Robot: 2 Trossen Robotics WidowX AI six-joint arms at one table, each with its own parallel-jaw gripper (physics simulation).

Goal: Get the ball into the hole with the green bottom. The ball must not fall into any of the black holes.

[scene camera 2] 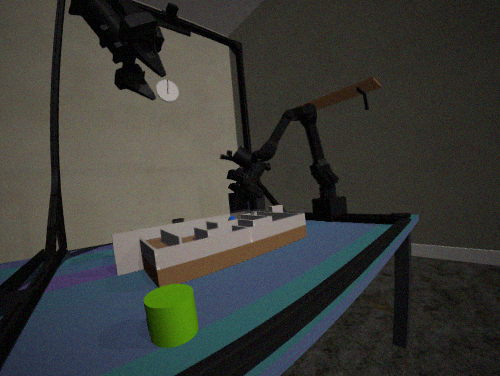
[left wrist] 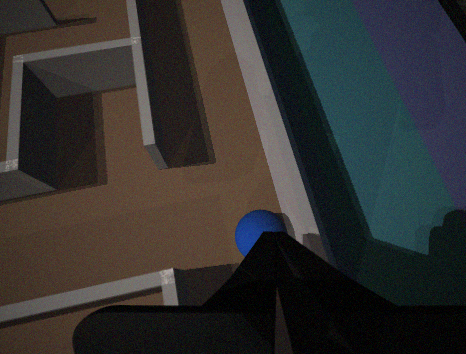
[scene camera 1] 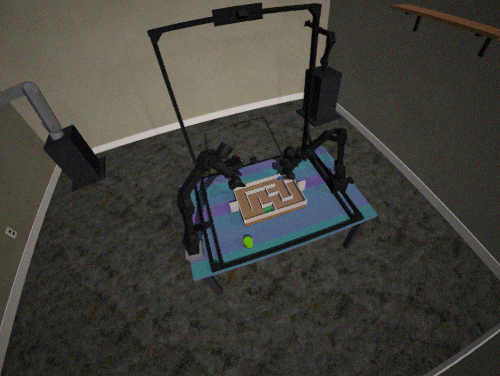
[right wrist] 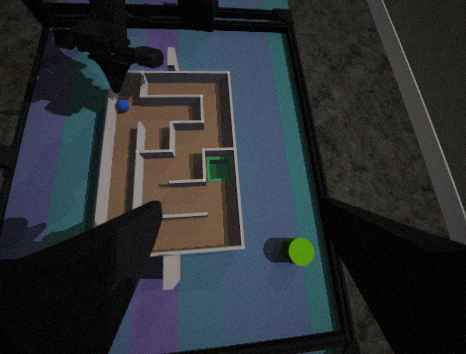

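Observation:
The blue ball (scene camera 1: pixel 280 178) (scene camera 2: pixel 232 218) (left wrist: pixel 251 231) (right wrist: pixel 122 105) lies in the walled maze board (scene camera 1: pixel 275 216) (scene camera 2: pixel 225 257) (left wrist: pixel 150 220) (right wrist: pixel 215 110), beside its long far wall. In the right wrist view it is near the upper left corner. The green-bottomed hole (scene camera 1: pixel 269 209) (right wrist: pixel 219 170) is at the opposite long wall, partly enclosed by inner walls. My left gripper (scene camera 1: pixel 283 175) (left wrist: pixel 272 241) (right wrist: pixel 116 92) is shut and empty, its tips near the ball at the far wall; contact is unclear. My right gripper (scene camera 1: pixel 240 185) (scene camera 2: pixel 159 87) (right wrist: pixel 241 207) is open and empty, above the board's other end. No black hole can be made out.
White tabs (scene camera 1: pixel 234 206) (scene camera 1: pixel 301 185) (right wrist: pixel 172 59) (right wrist: pixel 171 272) stick out from the board's short ends. A bright green cylinder (scene camera 1: pixel 248 242) (scene camera 2: pixel 171 315) (right wrist: pixel 301 251) stands near the table's front edge. A black frame (scene camera 1: pixel 172 92) (scene camera 2: pixel 57 125) rises around the table.

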